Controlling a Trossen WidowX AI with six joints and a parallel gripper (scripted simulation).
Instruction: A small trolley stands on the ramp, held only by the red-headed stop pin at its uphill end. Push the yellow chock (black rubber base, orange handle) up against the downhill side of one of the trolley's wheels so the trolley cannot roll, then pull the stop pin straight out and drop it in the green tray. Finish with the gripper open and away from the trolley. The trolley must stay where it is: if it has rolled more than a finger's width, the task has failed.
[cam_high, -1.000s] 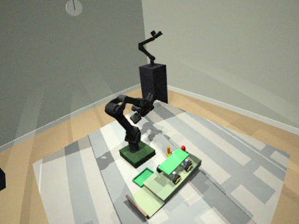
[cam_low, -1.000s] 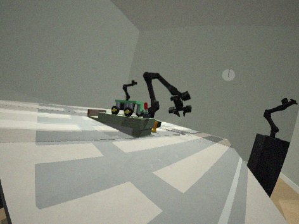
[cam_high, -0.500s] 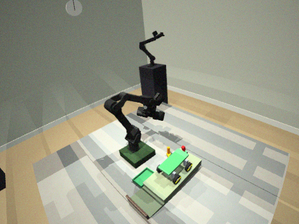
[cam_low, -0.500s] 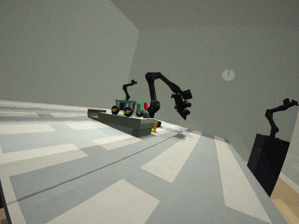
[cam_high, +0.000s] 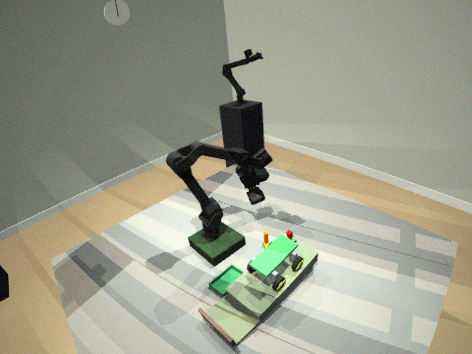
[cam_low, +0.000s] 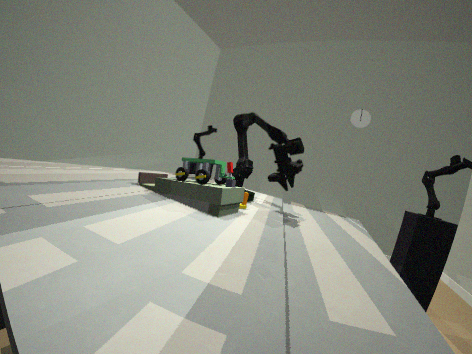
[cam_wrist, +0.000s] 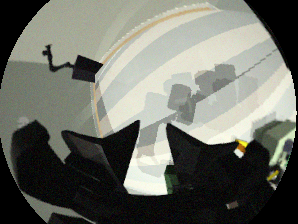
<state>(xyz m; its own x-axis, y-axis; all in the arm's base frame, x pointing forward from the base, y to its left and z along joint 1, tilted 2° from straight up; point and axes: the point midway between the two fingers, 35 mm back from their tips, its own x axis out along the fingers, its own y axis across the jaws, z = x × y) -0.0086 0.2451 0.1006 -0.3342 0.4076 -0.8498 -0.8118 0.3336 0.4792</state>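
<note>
Now: gripper tip 21 cm short of the yellow chock, 14 cm to the left of it and 9 cm above it. The rest, counted from my gripper tip: red-headed stop pin 32 cm ahead, 15 cm to the right, 2 cm above; ramp 34 cm ahead, 26 cm to the right, 6 cm below; green-topped trolley 34 cm ahead, 25 cm to the right.
</note>
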